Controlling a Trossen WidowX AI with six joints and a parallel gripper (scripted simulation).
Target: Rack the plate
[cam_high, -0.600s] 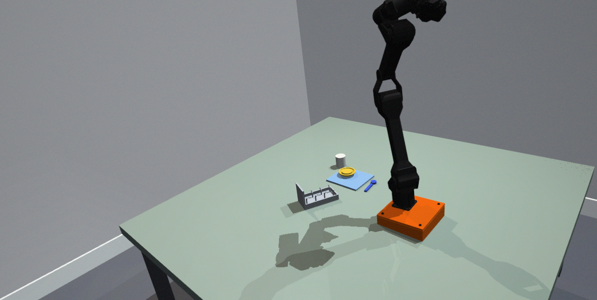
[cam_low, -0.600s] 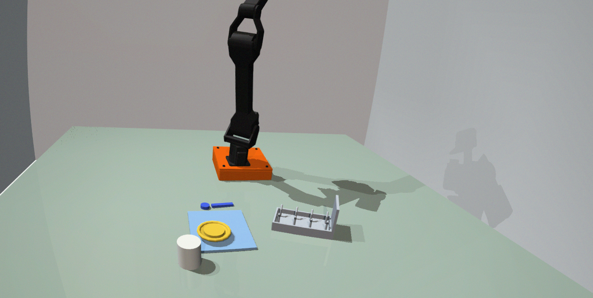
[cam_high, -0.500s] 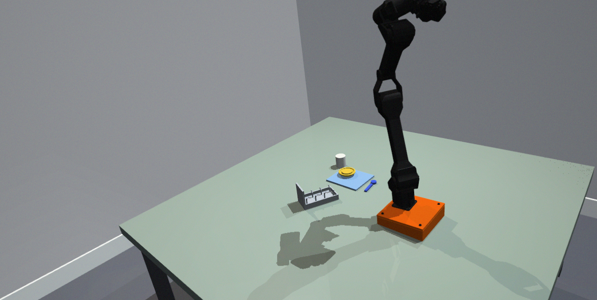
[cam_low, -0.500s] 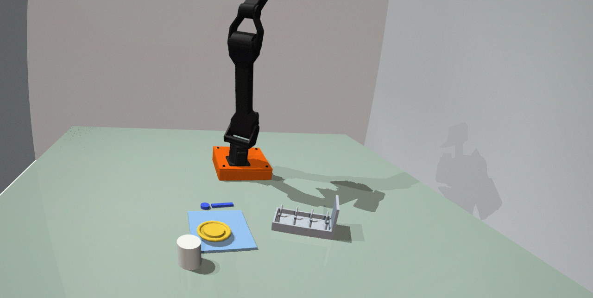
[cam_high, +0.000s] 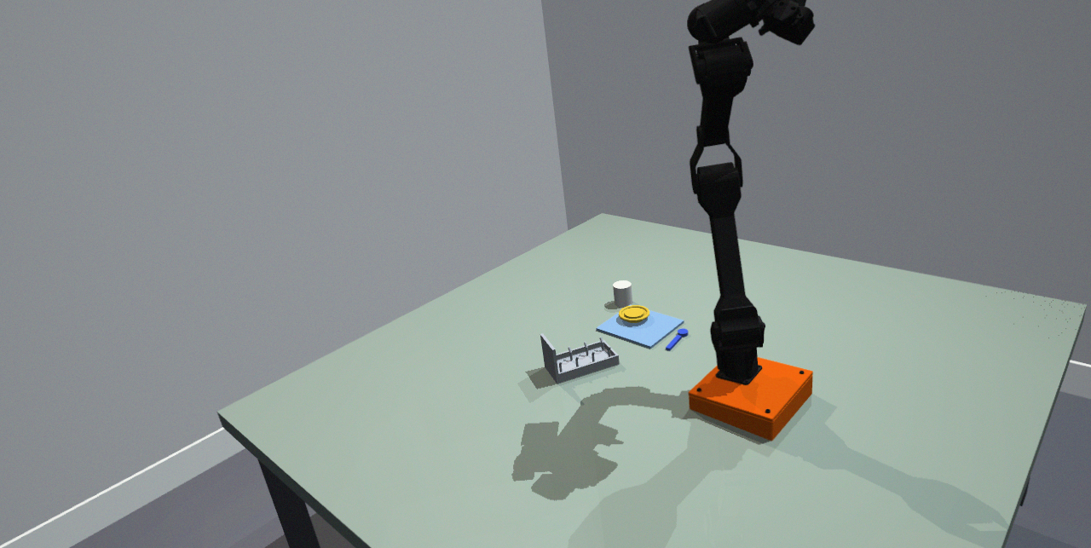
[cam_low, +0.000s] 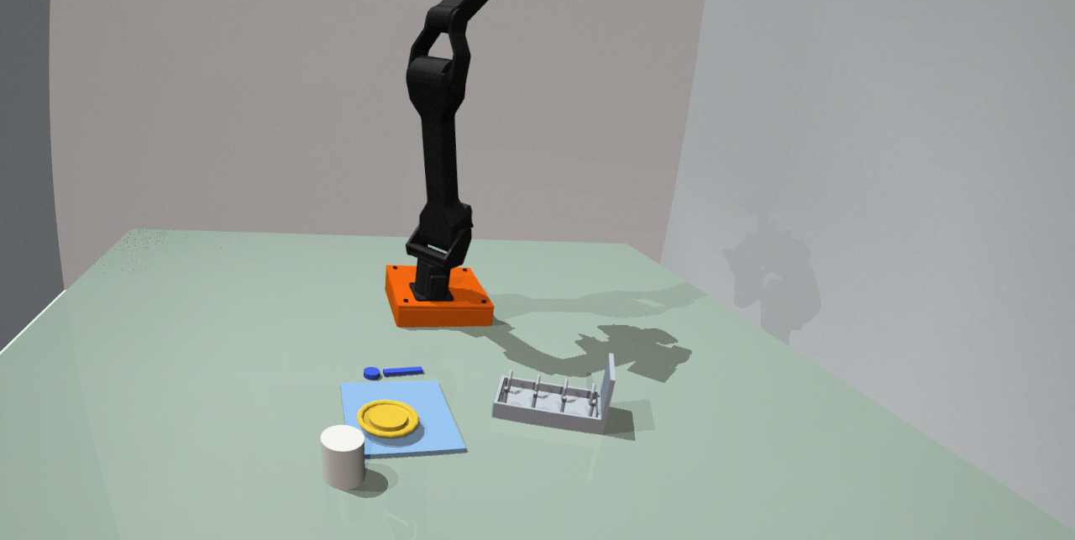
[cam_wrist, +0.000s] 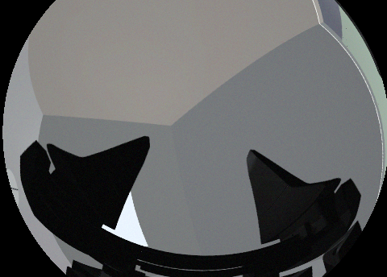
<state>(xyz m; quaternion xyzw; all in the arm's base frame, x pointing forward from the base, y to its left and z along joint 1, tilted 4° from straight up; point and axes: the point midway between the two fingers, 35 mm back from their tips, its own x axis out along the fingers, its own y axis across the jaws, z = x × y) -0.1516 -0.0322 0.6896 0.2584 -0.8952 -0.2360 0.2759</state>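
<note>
Now: gripper tip 74 cm above the yellow plate, 45 cm short of it and 9 cm to the left of it. From my gripper tip the other things lie so: blue spoon 75 cm below, 33 cm ahead, 6 cm to the right; grey dish rack 73 cm below, 45 cm ahead, 12 cm to the left; light blue mat 75 cm below, 43 cm ahead, 7 cm to the right.
</note>
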